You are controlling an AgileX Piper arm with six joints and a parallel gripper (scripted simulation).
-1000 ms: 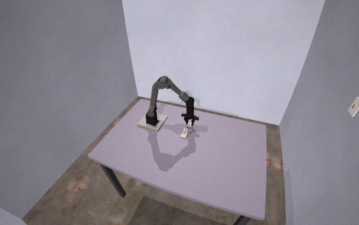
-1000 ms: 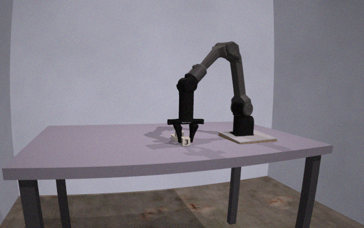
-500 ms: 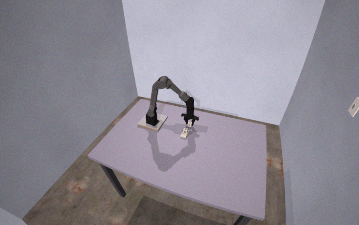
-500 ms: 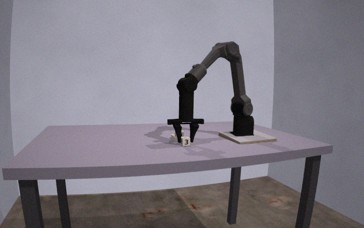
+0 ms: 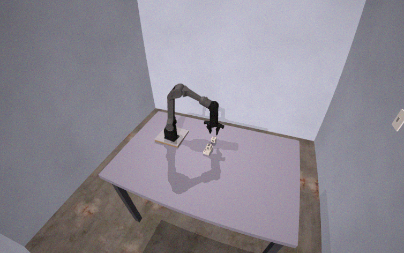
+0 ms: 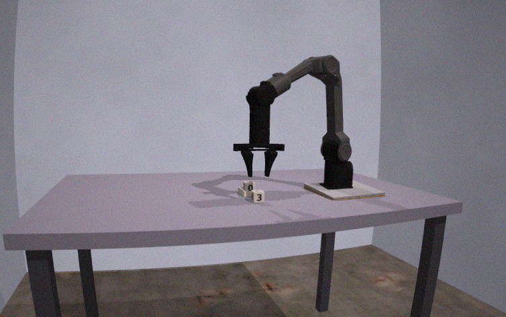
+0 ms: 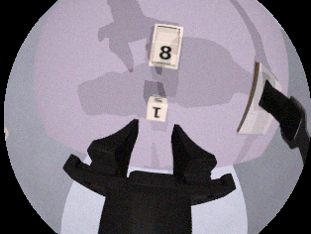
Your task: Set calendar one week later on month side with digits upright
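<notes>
The cream cube lies 10 mm ahead of my hand, 90 mm to the right of it and 50 mm below it. Also, from my hand: tray (10 mm ahead, 110 mm to the right, 70 mm below).
</notes>
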